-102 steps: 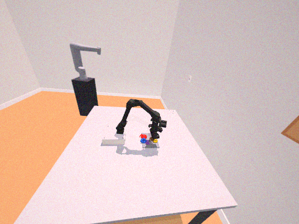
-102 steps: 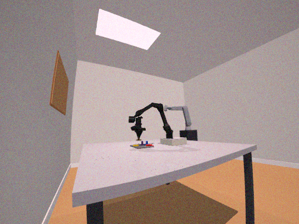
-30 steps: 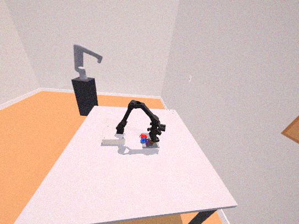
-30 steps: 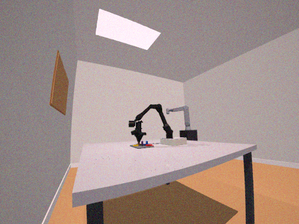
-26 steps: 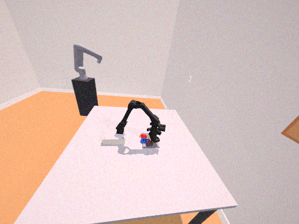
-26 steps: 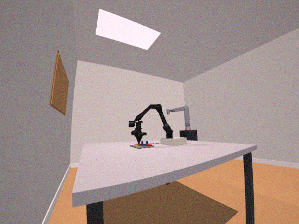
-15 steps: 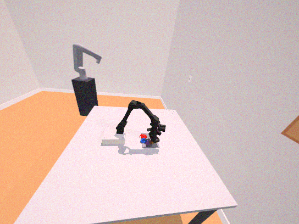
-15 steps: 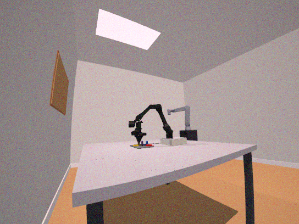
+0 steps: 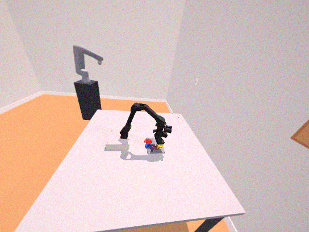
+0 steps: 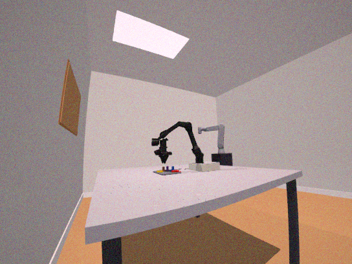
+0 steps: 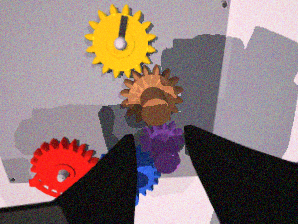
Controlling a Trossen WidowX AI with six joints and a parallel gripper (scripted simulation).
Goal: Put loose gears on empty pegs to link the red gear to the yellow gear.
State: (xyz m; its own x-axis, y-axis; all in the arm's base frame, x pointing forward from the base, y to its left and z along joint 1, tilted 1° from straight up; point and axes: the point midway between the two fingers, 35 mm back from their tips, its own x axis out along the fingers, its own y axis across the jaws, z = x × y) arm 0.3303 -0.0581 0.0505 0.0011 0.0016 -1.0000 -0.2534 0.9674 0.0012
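The brown gear is 50 mm below my gripper tip. The rest, counted from my gripper tip: blue gear (80 mm behind, 50 mm below, 10 mm to the left); then yellow gear (60 mm below, 40 mm ahead, 30 mm to the left); then purple gear (50 mm below, 40 mm behind, 20 mm to the right).
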